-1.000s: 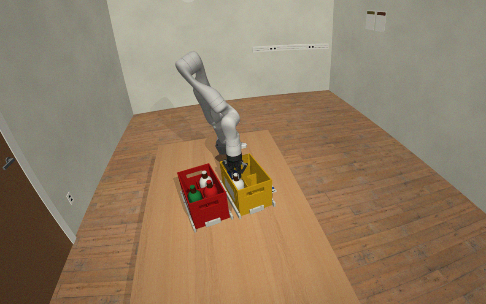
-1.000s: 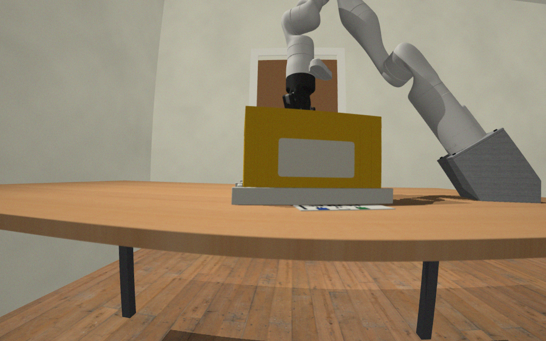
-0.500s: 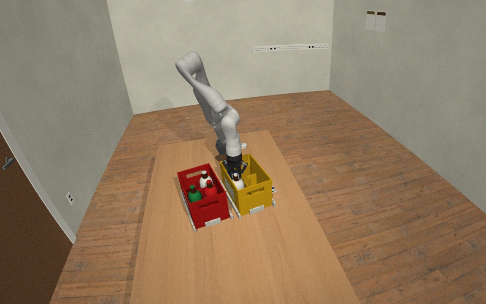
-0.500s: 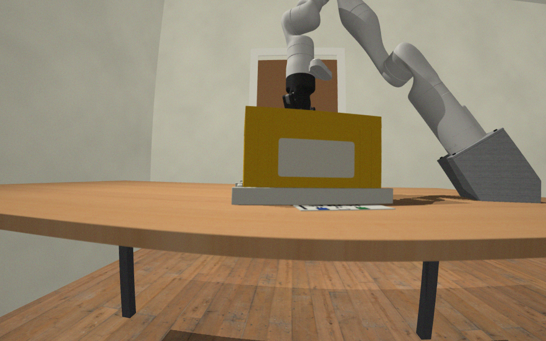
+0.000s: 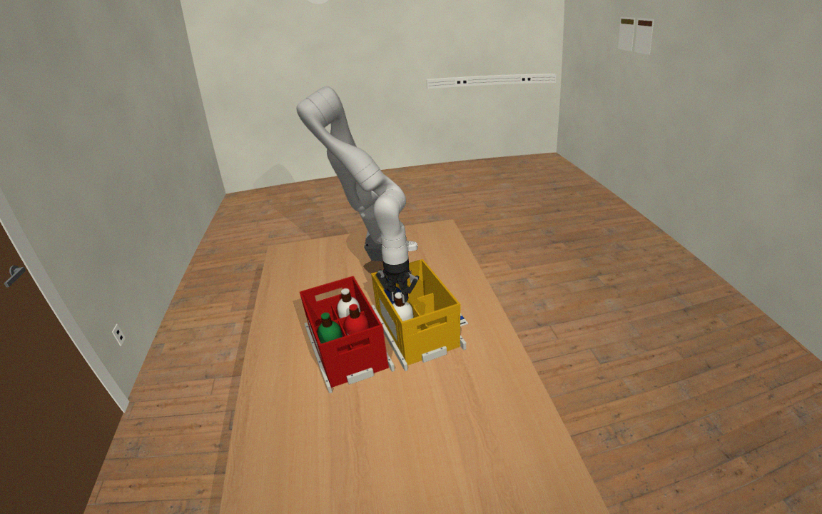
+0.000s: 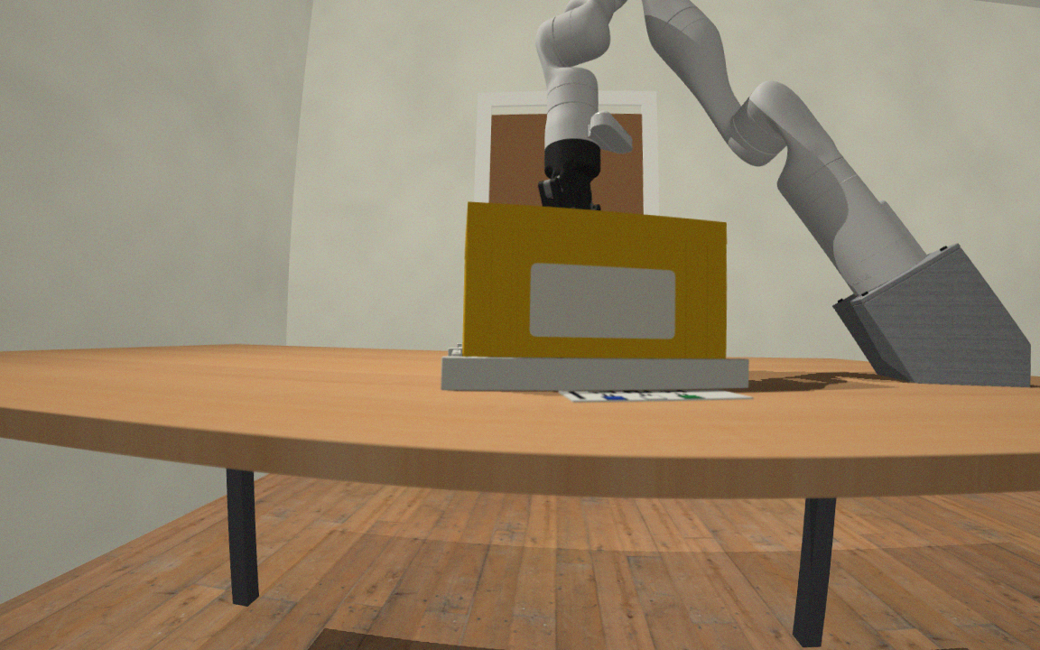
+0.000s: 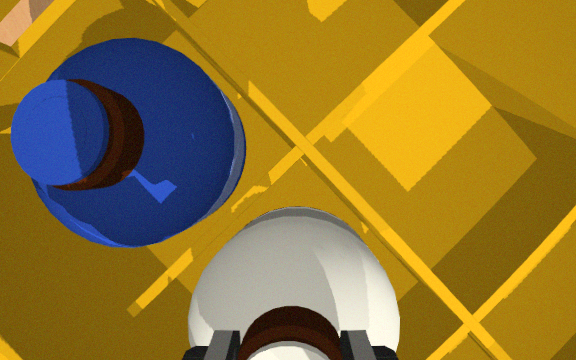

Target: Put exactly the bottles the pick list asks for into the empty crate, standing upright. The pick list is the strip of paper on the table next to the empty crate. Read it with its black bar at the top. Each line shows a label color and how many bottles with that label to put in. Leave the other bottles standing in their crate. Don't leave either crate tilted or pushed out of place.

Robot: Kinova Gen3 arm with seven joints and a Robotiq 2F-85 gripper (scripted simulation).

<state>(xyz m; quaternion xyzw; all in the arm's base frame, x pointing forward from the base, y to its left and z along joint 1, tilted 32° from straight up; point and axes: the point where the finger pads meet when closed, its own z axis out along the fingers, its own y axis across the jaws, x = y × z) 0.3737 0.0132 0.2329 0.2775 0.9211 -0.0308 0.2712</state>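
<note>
Now: hand 50 mm to the right of the yellow crate and 70 mm above it. Also, from my hand: red bottle (10 mm ahead, 150 mm to the right, 70 mm below); then red crate (10 mm ahead, 190 mm to the right, 70 mm below); then blue bottle (80 mm behind, 10 mm to the right, 70 mm below).
</note>
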